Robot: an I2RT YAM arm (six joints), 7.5 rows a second.
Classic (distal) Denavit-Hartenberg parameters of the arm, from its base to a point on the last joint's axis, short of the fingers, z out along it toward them. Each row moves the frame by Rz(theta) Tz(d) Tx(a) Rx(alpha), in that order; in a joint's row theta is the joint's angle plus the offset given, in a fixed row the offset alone. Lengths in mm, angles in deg.
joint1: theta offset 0, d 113.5, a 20, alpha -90
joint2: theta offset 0, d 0, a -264, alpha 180
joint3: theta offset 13.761, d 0, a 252.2, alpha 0
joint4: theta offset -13.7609, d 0, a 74, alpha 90
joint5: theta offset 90, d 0, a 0, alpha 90
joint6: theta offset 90, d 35.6, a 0, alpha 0
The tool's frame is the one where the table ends.
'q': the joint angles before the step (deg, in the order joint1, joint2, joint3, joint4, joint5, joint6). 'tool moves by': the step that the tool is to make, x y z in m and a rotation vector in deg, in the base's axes. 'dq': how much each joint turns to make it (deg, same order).
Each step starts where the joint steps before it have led.
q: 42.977, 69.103, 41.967, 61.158, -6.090, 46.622
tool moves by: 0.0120, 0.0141, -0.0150, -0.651, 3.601, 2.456
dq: 0.348, 4.678, 0.576, 1.347, -0.703, 2.829
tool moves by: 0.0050, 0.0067, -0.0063, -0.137, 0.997, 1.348
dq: 0.203, 2.308, 0.411, 1.215, -0.681, 1.099
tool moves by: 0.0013, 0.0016, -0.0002, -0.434, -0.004, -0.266
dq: 0.068, 0.383, 0.373, -0.344, 0.127, -0.446
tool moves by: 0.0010, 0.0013, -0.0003, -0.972, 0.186, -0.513
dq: 0.077, 0.082, 0.348, -1.171, 0.226, -0.798
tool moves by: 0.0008, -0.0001, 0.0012, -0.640, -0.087, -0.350
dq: -0.130, -0.141, 0.364, -0.954, -0.062, -0.569
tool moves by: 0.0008, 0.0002, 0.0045, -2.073, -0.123, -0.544
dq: -0.125, -0.709, 1.175, -3.428, -0.379, -1.612
